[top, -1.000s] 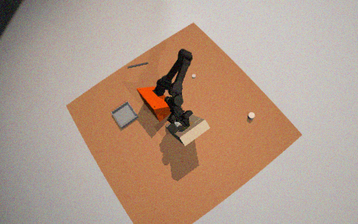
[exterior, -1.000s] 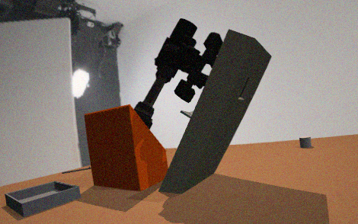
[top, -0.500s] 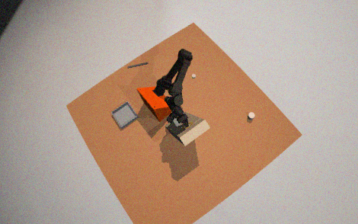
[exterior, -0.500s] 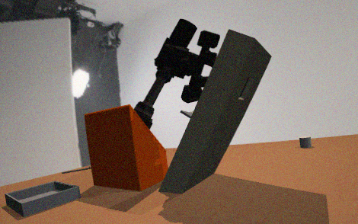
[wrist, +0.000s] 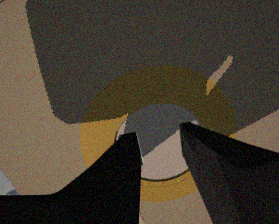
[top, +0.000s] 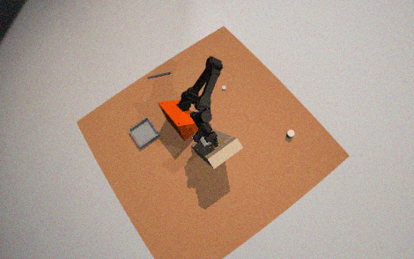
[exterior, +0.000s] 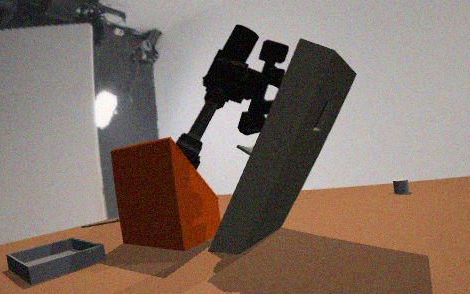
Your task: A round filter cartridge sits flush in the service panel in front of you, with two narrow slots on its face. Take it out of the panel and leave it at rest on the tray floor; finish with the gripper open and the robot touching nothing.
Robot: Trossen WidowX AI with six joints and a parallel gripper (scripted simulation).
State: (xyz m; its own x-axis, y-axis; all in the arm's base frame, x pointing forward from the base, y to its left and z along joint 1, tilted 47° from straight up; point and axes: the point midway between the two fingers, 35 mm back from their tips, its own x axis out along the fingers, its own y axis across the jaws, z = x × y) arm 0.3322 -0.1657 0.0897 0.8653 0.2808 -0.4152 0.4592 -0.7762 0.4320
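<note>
Right now my gripper tip is 10 mm short of the round filter cartridge and 10 mm above it. Also, from my gripper tip: beige service panel: 40 mm behind, 10 mm to the left, 80 mm below; grey tray: 470 mm behind, 220 mm to the right, 240 mm below; grey ledge: 90 mm behind, 20 mm to the left, 90 mm below.
</note>
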